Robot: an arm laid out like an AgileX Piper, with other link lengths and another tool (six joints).
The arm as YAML. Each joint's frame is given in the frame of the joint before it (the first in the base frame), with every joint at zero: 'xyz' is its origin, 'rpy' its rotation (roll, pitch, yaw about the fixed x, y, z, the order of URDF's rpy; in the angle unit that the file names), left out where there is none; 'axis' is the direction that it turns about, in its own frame. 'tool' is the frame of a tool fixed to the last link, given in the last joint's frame.
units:
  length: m
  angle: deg
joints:
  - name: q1
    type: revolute
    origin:
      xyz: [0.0, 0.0, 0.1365]
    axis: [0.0, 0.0, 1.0]
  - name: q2
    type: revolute
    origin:
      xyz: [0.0, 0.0, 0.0]
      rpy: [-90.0, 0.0, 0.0]
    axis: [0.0, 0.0, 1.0]
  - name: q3
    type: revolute
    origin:
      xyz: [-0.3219, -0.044, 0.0]
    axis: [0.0, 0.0, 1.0]
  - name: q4
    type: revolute
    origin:
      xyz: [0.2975, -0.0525, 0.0]
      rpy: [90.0, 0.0, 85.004]
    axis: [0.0, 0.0, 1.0]
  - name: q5
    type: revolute
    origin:
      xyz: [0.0, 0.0, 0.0]
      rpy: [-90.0, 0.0, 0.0]
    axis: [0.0, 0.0, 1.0]
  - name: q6
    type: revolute
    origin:
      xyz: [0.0, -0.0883, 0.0]
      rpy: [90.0, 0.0, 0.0]
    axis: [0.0, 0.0, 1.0]
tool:
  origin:
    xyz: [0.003, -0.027, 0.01]
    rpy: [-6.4, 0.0, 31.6]
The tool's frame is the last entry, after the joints.
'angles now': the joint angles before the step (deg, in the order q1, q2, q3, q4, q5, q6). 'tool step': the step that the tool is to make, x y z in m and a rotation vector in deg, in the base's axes. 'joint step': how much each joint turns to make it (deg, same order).
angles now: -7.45, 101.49, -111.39, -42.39, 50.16, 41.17
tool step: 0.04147, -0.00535, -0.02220, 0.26, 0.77, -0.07
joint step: 0.00, 7.92, -7.21, 0.12, 0.15, 0.02
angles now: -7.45, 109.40, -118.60, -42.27, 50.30, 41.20
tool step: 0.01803, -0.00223, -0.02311, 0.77, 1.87, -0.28
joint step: 0.00, 3.25, -0.94, 0.00, 0.00, 0.69
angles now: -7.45, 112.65, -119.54, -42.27, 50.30, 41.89
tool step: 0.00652, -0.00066, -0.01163, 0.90, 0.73, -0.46
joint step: 0.01, 1.23, 0.00, 0.10, 0.13, 0.92
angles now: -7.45, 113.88, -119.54, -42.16, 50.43, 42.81
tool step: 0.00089, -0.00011, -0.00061, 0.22, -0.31, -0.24
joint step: 0.00, 0.21, -0.22, -0.12, 0.00, 0.51
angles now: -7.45, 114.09, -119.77, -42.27, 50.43, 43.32
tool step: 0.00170, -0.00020, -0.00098, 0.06, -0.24, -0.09
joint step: 0.00, 0.34, -0.32, -0.13, -0.11, 0.32
